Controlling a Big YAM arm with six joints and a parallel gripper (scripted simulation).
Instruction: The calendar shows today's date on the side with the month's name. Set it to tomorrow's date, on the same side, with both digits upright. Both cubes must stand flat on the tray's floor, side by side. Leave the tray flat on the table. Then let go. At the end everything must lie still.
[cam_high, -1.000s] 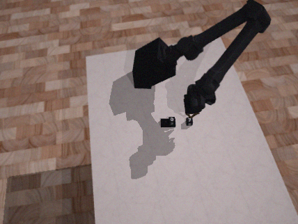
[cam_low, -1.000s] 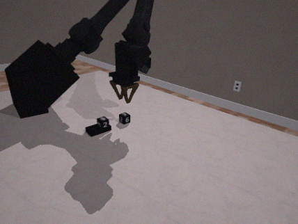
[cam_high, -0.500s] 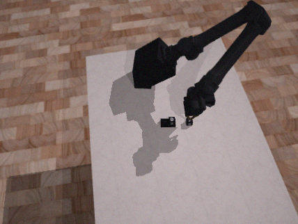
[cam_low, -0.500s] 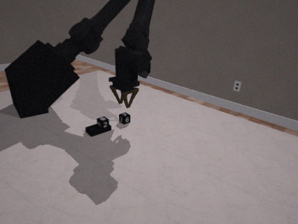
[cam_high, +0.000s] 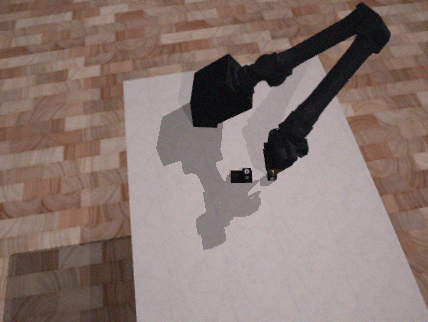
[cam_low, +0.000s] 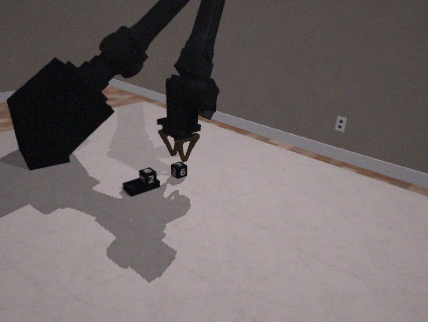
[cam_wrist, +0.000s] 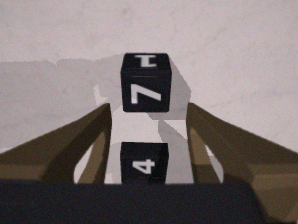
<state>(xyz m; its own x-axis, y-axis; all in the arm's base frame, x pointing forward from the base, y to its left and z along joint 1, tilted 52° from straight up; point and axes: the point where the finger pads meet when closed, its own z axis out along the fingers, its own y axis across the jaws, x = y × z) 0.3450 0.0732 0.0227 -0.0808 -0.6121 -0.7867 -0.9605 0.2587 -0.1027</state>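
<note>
The black digit cube is 4 cm below my hand. The rest, counted from my hand: black tray 11 cm to the right, 5 cm below, 2 cm behind.
</note>
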